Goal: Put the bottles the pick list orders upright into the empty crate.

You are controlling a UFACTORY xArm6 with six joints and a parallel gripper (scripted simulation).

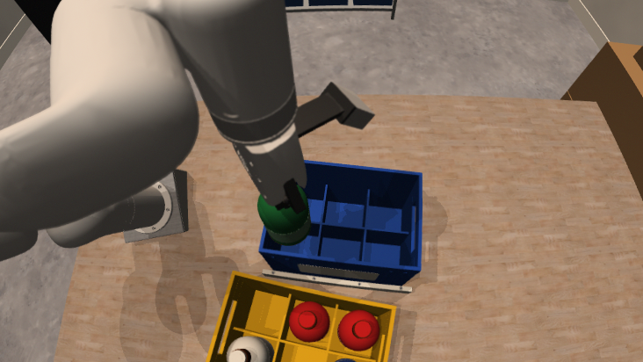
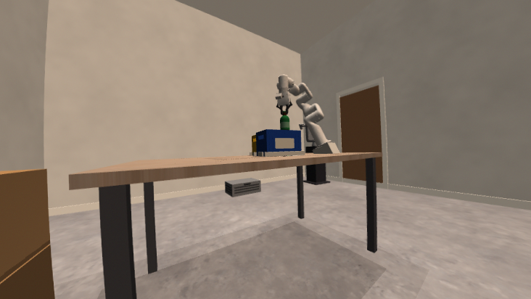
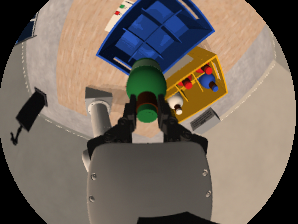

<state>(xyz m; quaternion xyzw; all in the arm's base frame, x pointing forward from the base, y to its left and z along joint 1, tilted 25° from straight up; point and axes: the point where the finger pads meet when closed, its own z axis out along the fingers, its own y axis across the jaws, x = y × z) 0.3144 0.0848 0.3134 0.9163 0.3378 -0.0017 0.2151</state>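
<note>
Now: hand 70 mm above the green-capped bottle. The rest, counted from my hand: yellow crate (250 mm below, 190 mm to the right, 40 mm ahead); then red bottle (250 mm below, 160 mm to the right, 130 mm ahead); then blue crate (250 mm below, 90 mm ahead, 40 mm to the left).
</note>
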